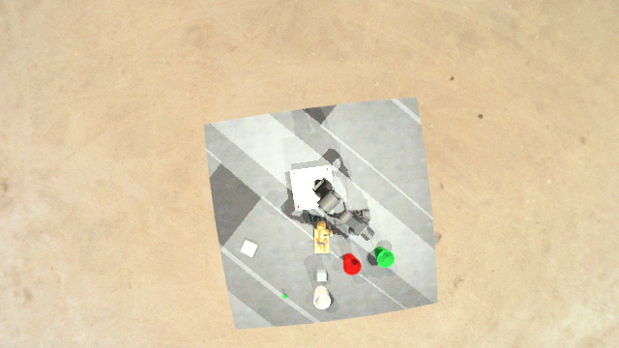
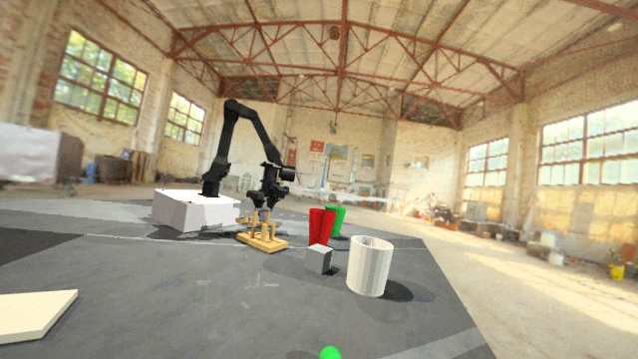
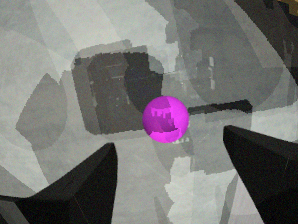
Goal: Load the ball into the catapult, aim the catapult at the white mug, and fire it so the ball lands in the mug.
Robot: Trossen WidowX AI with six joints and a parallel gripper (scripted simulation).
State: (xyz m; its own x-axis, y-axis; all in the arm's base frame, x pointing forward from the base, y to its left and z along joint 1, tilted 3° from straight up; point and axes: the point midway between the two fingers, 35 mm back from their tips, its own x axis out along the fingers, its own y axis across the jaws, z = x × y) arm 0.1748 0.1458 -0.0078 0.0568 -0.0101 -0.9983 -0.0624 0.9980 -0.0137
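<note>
The magenta ball lies 3 cm below my gripper tip. Also, from my gripper tip: green cup (25 cm ahead, 18 cm to the left, 2 cm below); then red cup (27 cm ahead, 2 cm below, 1 cm to the right); then wooden catapult (14 cm to the right, 11 cm ahead, 1 cm above).
</note>
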